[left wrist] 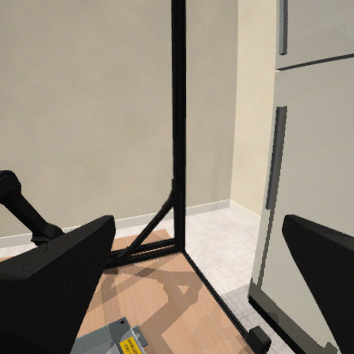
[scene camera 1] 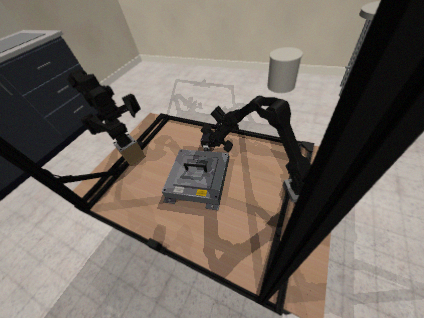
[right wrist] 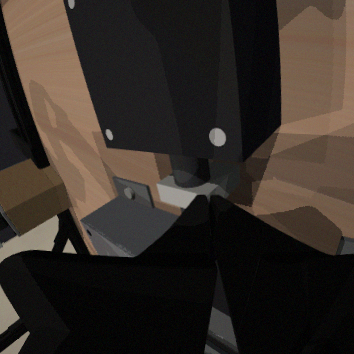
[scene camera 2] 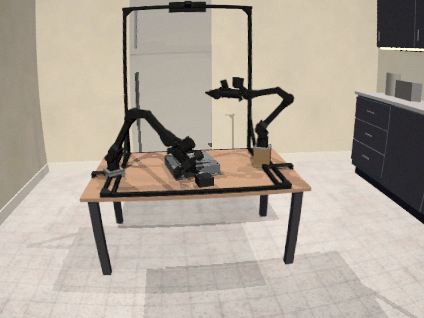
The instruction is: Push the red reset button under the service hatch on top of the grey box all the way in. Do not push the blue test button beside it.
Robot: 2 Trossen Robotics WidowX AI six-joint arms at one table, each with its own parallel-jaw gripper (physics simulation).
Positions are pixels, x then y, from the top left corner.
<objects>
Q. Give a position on a grey box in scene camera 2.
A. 206, 171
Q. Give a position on a grey box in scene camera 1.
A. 171, 192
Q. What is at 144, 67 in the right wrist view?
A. A grey box.
</objects>
